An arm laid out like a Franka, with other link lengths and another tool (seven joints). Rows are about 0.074 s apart.
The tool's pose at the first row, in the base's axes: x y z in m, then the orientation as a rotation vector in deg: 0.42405 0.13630 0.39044 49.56 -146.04 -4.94
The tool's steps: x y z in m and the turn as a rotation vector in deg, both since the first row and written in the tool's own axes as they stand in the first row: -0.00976 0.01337 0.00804 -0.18 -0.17 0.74; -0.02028 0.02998 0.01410 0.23 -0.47 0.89; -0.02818 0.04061 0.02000 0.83 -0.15 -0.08; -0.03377 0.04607 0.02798 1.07 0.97 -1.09; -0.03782 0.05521 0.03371 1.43 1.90 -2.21
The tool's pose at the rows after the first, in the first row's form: 0.41993 0.15214 0.38203 48.57 -146.45 -5.02; 0.41537 0.17119 0.37574 48.58 -146.90 -4.59; 0.41241 0.18391 0.36944 50.00 -146.35 -3.98; 0.40984 0.19094 0.36115 51.19 -144.95 -3.48; 0.40507 0.20020 0.35622 52.58 -143.69 -2.96
